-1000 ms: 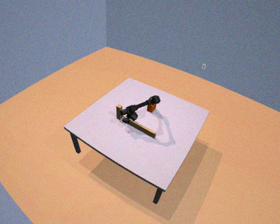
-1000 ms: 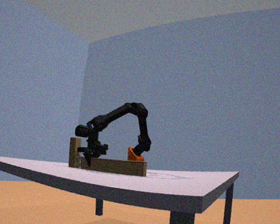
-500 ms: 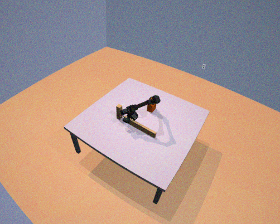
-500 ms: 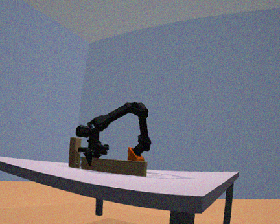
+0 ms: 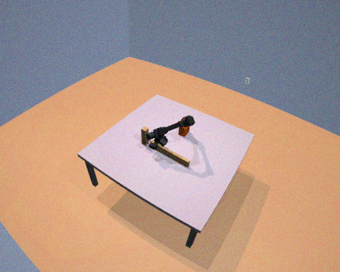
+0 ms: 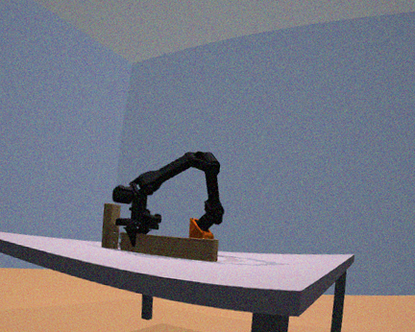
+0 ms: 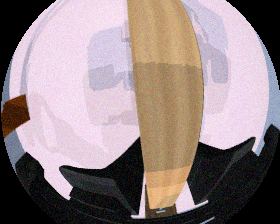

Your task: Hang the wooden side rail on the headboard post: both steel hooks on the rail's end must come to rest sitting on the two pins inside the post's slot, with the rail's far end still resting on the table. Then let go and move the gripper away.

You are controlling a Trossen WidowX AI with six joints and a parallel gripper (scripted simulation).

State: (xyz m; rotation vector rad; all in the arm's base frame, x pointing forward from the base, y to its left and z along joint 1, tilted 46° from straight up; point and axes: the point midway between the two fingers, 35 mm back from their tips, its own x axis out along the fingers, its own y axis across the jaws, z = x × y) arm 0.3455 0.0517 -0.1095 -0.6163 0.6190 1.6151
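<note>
My gripper tip is 1 cm short of the headboard post, 14 cm to the left of it and 6 cm below it.
</note>
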